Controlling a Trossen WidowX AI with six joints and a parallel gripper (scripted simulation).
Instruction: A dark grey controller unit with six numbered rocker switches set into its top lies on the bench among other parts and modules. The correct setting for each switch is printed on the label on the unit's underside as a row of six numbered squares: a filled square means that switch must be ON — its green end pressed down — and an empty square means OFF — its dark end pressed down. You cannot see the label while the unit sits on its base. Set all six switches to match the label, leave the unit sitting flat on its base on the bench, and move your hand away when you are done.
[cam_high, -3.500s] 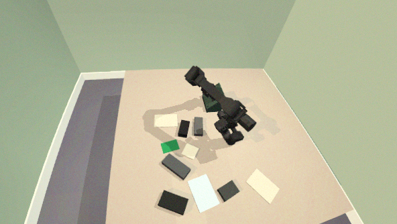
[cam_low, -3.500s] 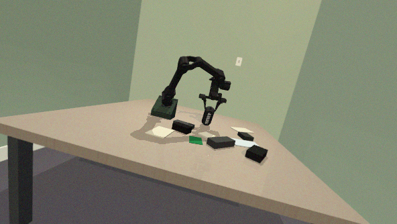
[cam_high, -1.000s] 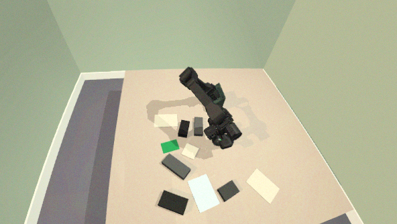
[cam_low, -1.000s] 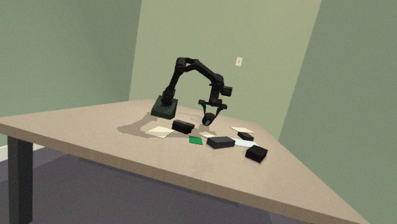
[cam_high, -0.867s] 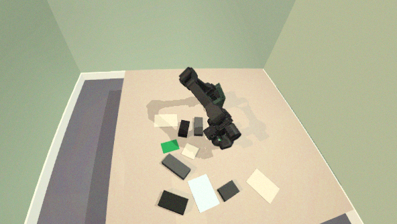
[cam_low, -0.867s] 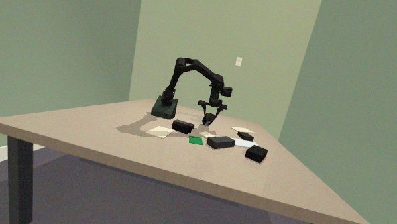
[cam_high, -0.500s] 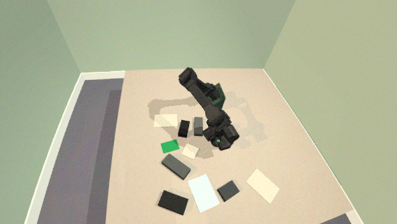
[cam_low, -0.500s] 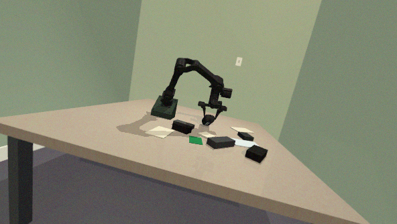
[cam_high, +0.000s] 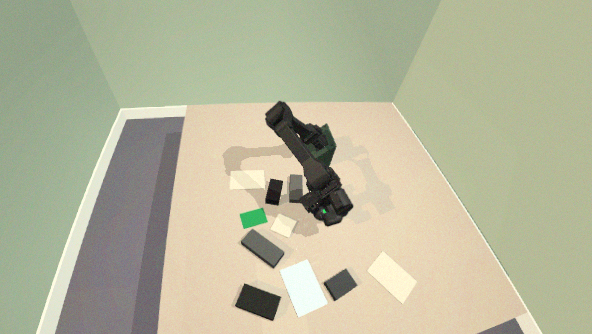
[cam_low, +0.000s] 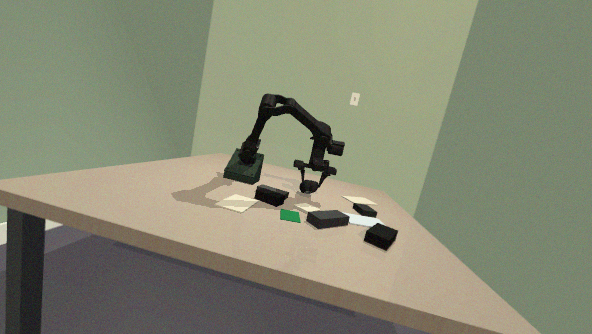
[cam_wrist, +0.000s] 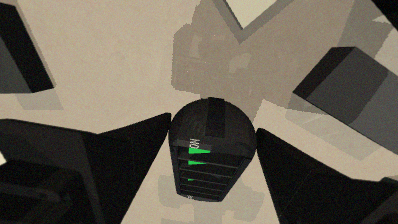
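Right now my gripper tip is 130 mm to the left of the cream tile, 60 mm above it and 10 mm short of it. Round my gripper tip: grey module 150 mm behind, 50 mm to the right, 50 mm below; black block 150 mm to the right, 140 mm behind, 50 mm below; grey block 220 mm to the right, 90 mm ahead, 50 mm below.
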